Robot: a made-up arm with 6 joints.
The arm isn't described. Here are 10 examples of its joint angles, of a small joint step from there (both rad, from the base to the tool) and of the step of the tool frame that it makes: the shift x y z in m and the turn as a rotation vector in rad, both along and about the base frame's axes.
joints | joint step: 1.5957 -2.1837 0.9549 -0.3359 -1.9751 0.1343 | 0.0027 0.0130 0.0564 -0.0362 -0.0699 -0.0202
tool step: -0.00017 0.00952 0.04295 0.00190 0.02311 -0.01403
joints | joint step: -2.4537 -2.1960 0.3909 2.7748 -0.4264 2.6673 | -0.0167 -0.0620 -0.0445 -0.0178 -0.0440 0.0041
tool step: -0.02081 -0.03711 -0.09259 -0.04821 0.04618 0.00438
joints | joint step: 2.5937 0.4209 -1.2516 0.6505 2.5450 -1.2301 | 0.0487 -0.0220 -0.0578 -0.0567 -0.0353 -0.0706
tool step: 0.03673 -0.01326 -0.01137 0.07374 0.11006 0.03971
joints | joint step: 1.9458 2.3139 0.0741 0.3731 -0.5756 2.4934 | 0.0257 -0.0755 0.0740 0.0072 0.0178 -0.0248
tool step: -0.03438 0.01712 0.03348 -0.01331 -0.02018 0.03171
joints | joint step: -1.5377 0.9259 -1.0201 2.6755 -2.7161 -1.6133 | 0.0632 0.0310 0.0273 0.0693 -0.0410 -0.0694
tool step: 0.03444 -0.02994 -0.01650 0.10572 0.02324 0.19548
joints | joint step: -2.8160 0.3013 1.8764 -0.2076 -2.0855 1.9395 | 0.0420 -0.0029 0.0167 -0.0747 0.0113 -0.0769
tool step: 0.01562 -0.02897 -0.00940 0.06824 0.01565 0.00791
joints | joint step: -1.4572 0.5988 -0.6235 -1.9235 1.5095 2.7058 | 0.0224 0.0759 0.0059 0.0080 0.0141 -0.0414
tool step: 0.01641 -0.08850 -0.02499 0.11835 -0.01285 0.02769
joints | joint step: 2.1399 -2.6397 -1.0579 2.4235 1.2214 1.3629 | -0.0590 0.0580 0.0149 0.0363 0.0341 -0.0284
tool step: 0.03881 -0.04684 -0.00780 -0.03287 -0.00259 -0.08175
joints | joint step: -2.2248 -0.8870 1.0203 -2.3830 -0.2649 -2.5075 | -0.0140 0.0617 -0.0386 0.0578 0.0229 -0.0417
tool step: -0.01711 -0.03080 0.02770 -0.00728 -0.00861 0.00197
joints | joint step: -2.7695 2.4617 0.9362 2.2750 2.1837 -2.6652 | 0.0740 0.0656 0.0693 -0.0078 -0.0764 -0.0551
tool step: 0.10572 0.01842 -0.02796 0.14245 -0.10031 0.08087
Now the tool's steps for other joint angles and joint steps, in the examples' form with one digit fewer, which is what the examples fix.
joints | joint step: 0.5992 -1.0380 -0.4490 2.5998 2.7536 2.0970 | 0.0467 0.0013 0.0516 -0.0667 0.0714 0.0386
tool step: 0.0298 -0.0346 0.0306 0.0785 0.0565 -0.0144
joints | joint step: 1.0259 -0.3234 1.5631 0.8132 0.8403 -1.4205 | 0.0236 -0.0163 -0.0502 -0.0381 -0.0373 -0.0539
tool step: -0.0122 -0.0143 0.0407 0.0683 -0.1219 -0.0021
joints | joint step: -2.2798 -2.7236 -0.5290 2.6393 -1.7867 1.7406 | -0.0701 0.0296 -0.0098 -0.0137 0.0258 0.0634
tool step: 0.0361 0.0123 0.0051 0.0056 0.0548 -0.0479
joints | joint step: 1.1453 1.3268 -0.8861 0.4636 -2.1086 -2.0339 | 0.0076 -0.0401 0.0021 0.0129 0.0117 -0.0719
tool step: -0.0136 -0.0204 0.0265 0.0265 0.0602 0.0322
